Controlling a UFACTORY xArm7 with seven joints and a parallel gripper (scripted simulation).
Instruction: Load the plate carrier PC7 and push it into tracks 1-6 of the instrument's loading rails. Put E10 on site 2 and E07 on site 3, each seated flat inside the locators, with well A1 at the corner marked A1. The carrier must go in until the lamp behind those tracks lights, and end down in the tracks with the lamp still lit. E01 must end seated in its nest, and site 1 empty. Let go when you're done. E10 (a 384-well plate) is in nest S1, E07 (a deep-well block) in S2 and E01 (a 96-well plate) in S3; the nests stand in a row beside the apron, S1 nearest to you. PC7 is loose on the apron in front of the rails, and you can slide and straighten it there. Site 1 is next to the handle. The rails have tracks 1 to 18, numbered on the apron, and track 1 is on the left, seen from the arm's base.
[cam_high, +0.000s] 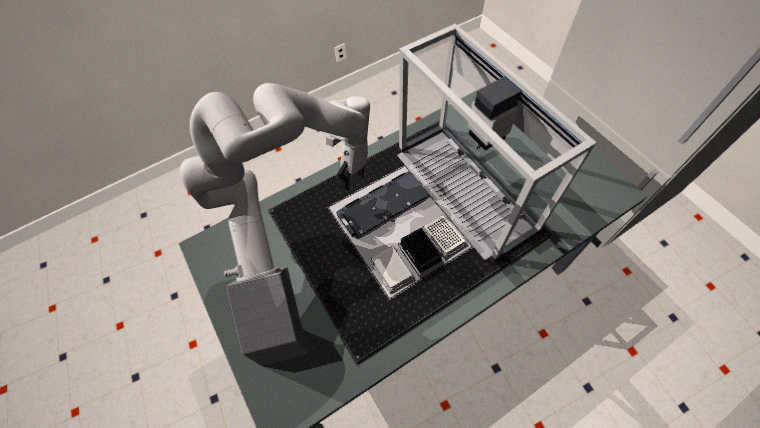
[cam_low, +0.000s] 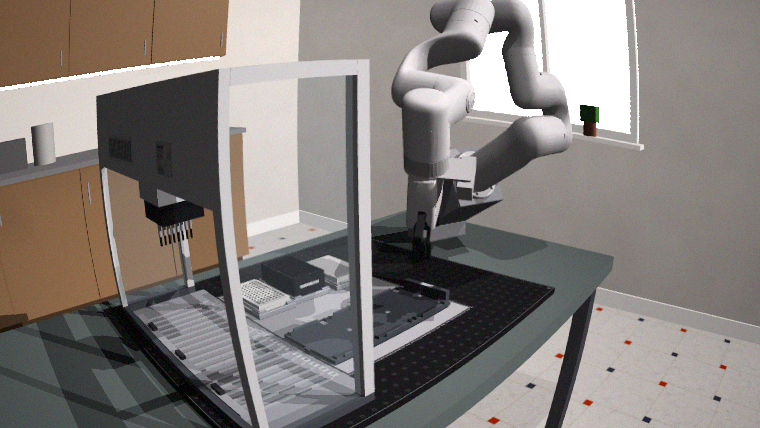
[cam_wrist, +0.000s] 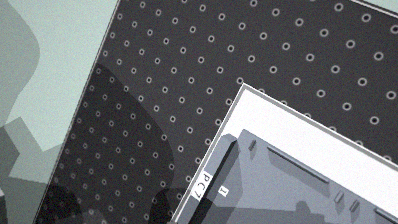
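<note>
Now: hand 260 mm to the left of the nest S2, 160 mm above it and 150 mm short of it. Round my hand: plate carrier PC7: 150 mm below, 100 mm ahead, 30 mm to the right; frame post: 250 mm ahead, 190 mm to the left, 90 mm above; nest S1: 280 mm to the right, 160 mm below, 40 mm ahead.
</note>
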